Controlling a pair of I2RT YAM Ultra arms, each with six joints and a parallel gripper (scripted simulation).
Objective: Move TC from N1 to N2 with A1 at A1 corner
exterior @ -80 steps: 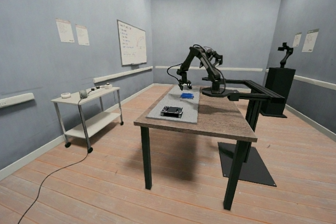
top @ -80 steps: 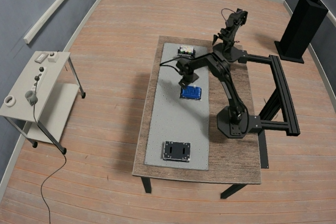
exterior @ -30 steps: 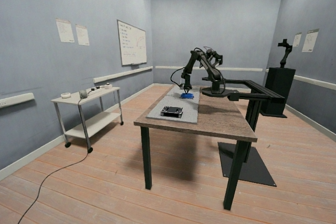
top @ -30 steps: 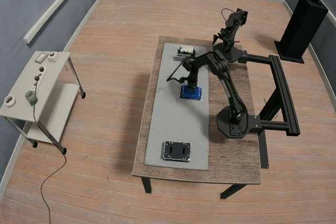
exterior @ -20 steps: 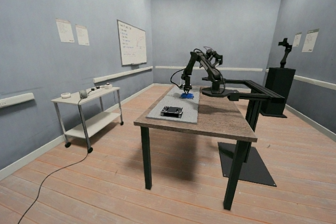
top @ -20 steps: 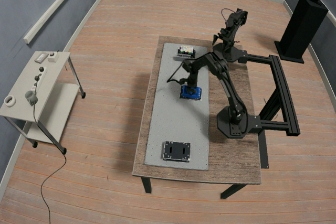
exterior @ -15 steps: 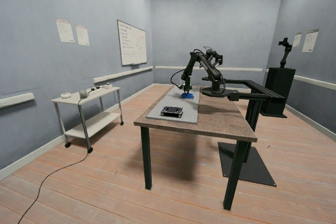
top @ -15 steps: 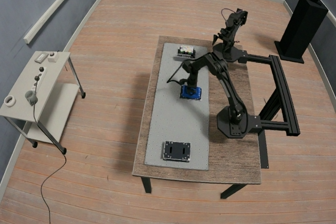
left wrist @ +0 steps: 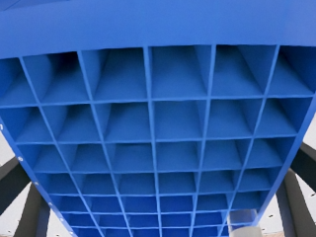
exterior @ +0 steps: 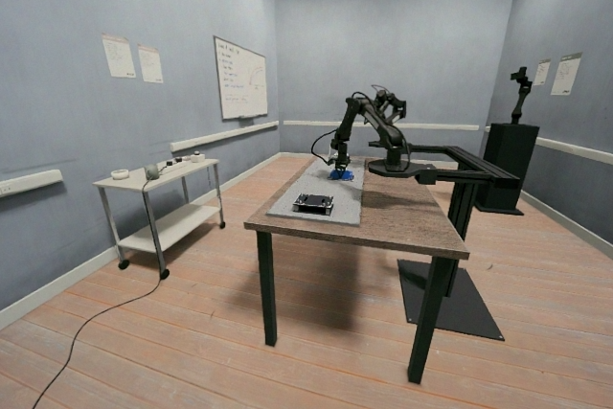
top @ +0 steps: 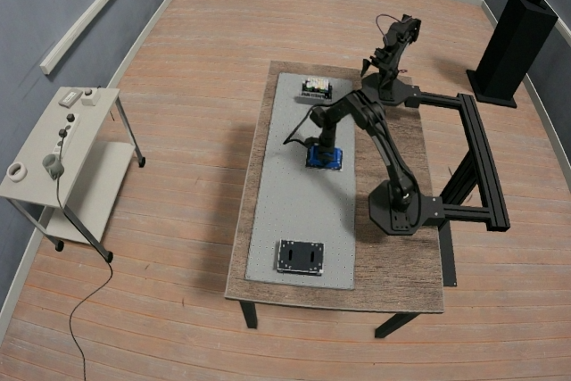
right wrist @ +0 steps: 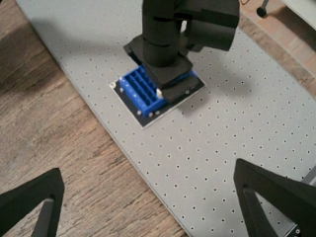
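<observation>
Right now my left hand is right at the blue tube carrier TC. From my left hand the other things lie so: black transfer nest N1 (20 mm below); white vial (30 mm to the right, 20 mm behind, 20 mm above); grey holder H1 (350 mm to the right, 80 mm ahead, 10 mm below).
</observation>
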